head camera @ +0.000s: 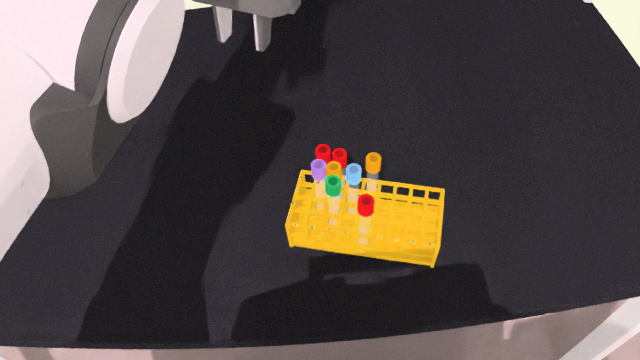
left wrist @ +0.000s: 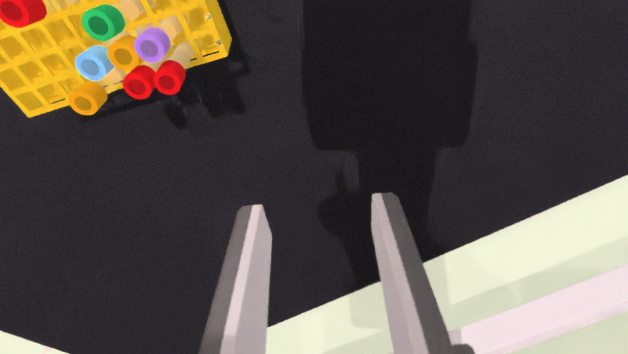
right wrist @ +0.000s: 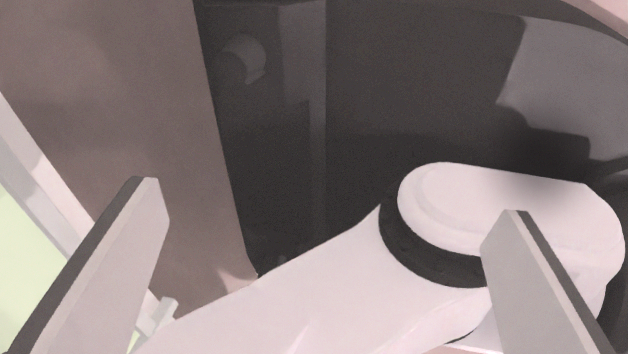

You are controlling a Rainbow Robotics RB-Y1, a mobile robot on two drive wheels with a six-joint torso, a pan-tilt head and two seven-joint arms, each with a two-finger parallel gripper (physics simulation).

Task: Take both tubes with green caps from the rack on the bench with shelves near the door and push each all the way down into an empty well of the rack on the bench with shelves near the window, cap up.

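Frame: origin at the robot's base, x ahead, y left, z up, level; metres.
Seen in the pictures: left gripper, between the fingertips: [head camera: 243, 41] [left wrist: 318, 215]; right gripper, between the fingertips: [right wrist: 331, 216].
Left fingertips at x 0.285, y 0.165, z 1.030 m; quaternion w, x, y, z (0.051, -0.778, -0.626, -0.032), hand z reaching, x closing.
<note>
Pixels of each thing's top centre, then the offset from my left fingertips to it. "*": a spot on its surface instead. Level surfaces: height alone.
- yellow rack, centre of its top: [left wrist: 92, 37] [head camera: 367, 206] 0.067 m back, 0.145 m right, 0.209 m down
- tube with a green cap, centre of its top: [left wrist: 100, 26] [head camera: 332, 180] 0.074 m back, 0.102 m right, 0.147 m down
- dark bench top, height of its surface: 0.266 m down
- white arm part, a spot on its surface: [right wrist: 320, 300] * 0.409 m back, 0.216 m right, 0.641 m down
A yellow rack [head camera: 410, 255] [left wrist: 225, 39] stands on a dark bench top. One tube with a green cap [head camera: 333, 186] [left wrist: 103, 23] stands in it, cap up, close to tubes with purple, orange and light blue caps. A second green cap does not show. My left gripper [head camera: 242, 45] [left wrist: 318, 215] is partly open, with no tube between its fingers. It hangs above the bench, at the upper left of the rack in the head view and apart from it. My right gripper [right wrist: 331, 216] is wide open and empty; no rack shows in its view.
Other tubes in the rack have purple [head camera: 318, 169], light blue [head camera: 353, 173], orange [head camera: 373, 163] and red [head camera: 366, 205] caps. The dark bench top [head camera: 500, 125] [left wrist: 150, 225] ends at the bottom of the head view. A white arm part [right wrist: 320, 300] shows in the right wrist view.
</note>
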